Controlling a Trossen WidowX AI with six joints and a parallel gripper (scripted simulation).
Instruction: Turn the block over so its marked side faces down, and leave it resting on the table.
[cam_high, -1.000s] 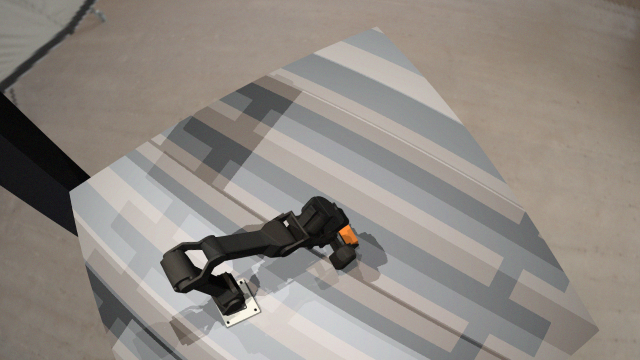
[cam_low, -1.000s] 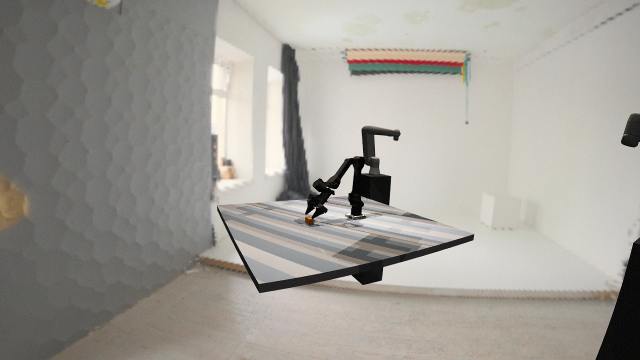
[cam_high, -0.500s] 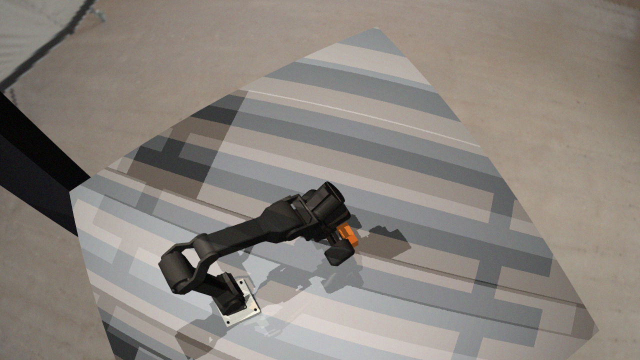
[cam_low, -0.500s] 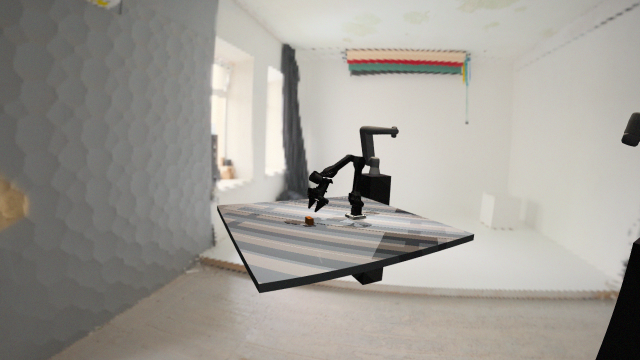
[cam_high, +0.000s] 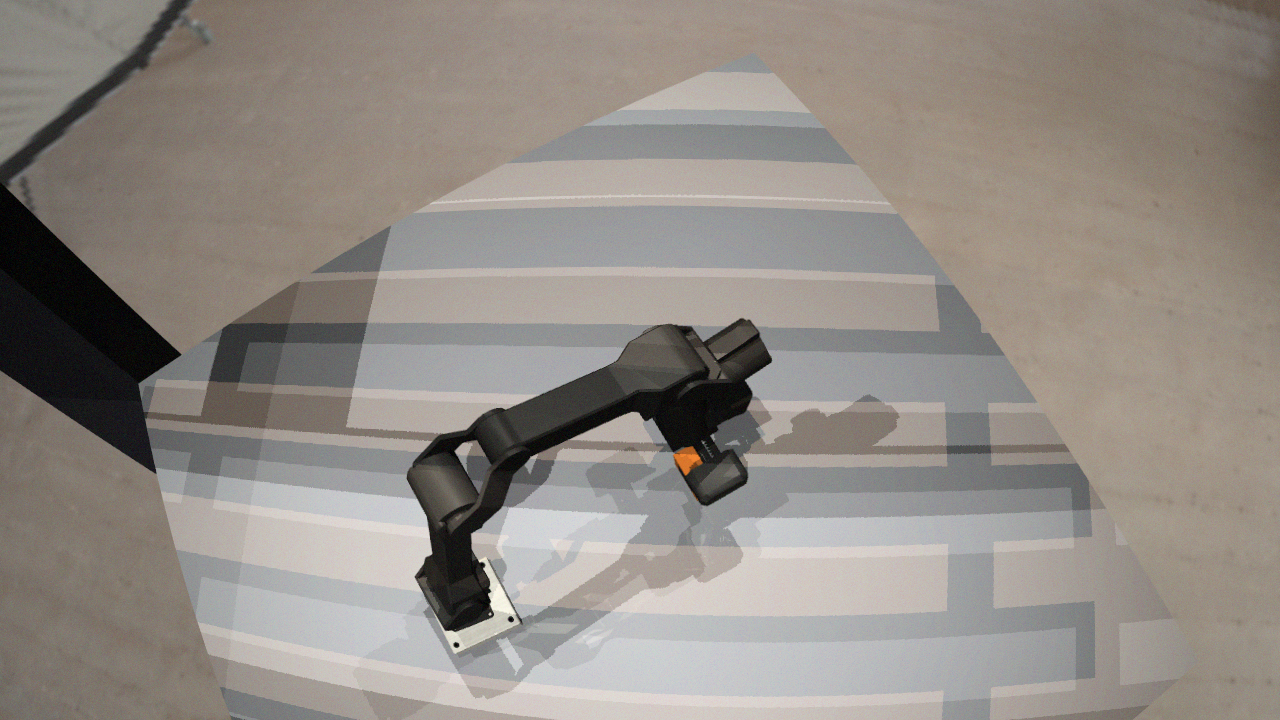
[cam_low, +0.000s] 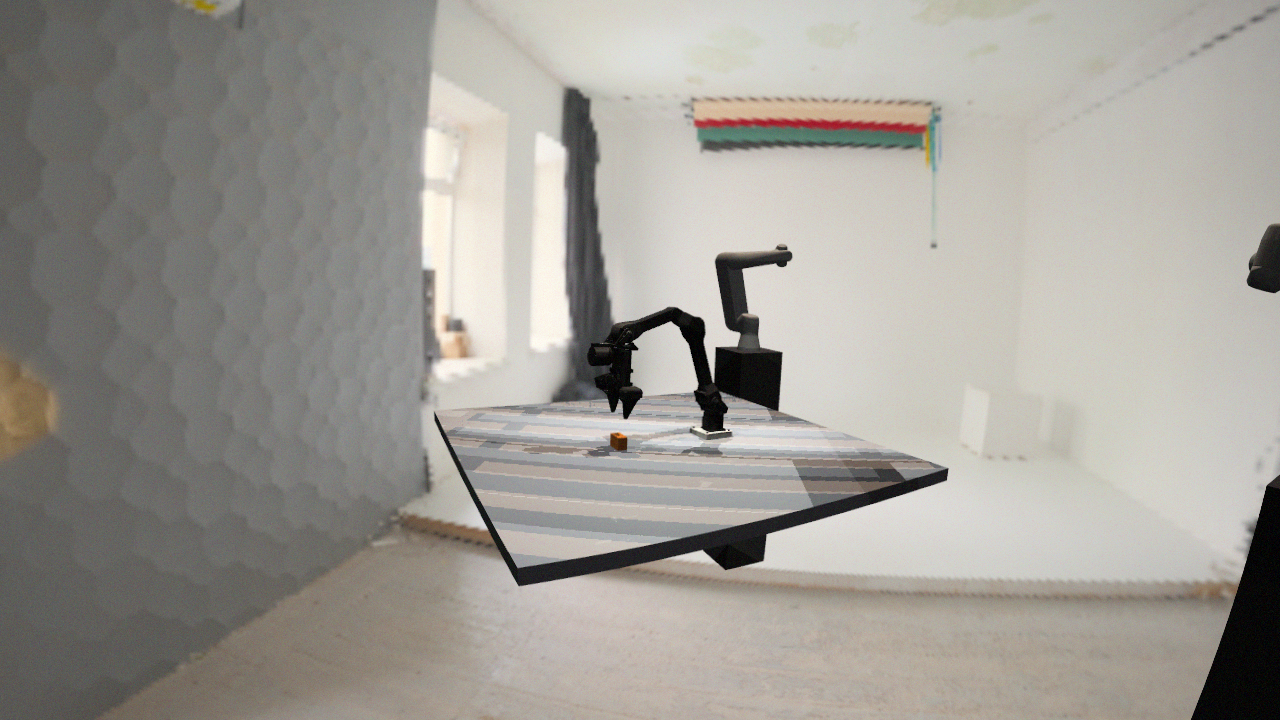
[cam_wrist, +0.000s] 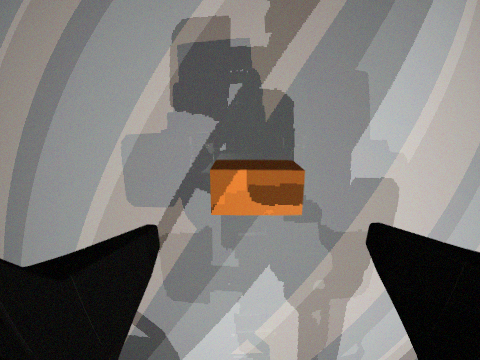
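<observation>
Now: the orange block 80 mm below my gripper tip and 10 mm behind it.
</observation>
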